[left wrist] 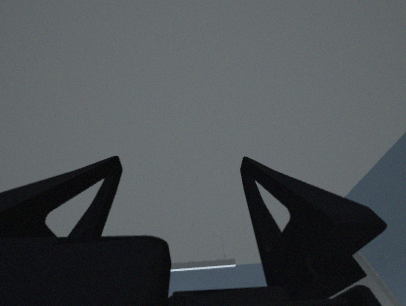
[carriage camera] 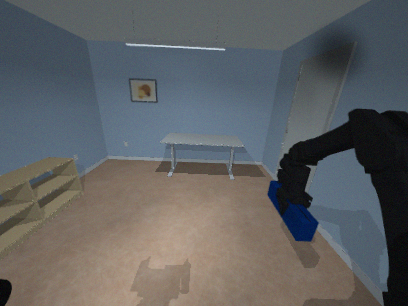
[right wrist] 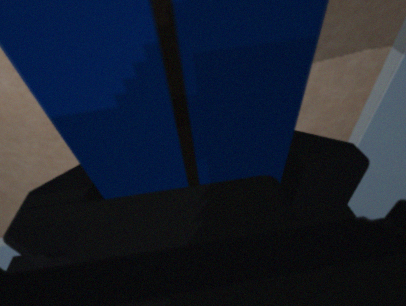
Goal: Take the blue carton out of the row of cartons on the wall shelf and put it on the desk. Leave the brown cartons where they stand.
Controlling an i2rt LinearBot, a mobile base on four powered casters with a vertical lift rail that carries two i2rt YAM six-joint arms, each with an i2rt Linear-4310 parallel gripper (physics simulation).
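Places are measured from the left arm's base along level axes (x ahead, y left, z up), in metres.
Pixels of known places: left gripper, fingertip midpoint: (left wrist: 182, 162); right gripper, fingertip midpoint: (carriage camera: 287, 215).
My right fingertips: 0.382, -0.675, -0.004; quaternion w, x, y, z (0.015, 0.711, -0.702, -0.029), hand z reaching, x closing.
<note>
Behind a point stands the place of what it marks, as x, y, z.
The blue carton (carriage camera: 301, 223) @(0.279, -0.651, 0.057) (right wrist: 240, 100) @(0.442, -0.686, 0.065) is held in the air at the right of the carriage view, its long side slanting down toward the camera. My right gripper (carriage camera: 290, 202) is shut on it; in the right wrist view the carton fills the space between the fingers, and a dark stripe runs along it. The desk (carriage camera: 202, 140) @(2.709, -0.262, -0.372), with a pale top and two metal legs, stands at the far wall, well beyond the carton. My left gripper (left wrist: 182, 162) @(0.009, -0.006, 0.443) is open with nothing between its fingers, pointing toward the ceiling. The wall shelf and the brown cartons do not show.
A low wooden shelf unit (carriage camera: 77, 176) @(1.808, 1.561, -0.775) stands along the left wall. A door (carriage camera: 312, 107) @(2.080, -1.768, 0.354) is in the right wall, close behind the right arm. A framed picture (carriage camera: 143, 90) @(3.213, 1.019, 0.494) hangs on the far wall, left of the desk. Brown floor (carriage camera: 165, 215) @(1.478, 0.155, -1.092) lies between the camera and the desk.
</note>
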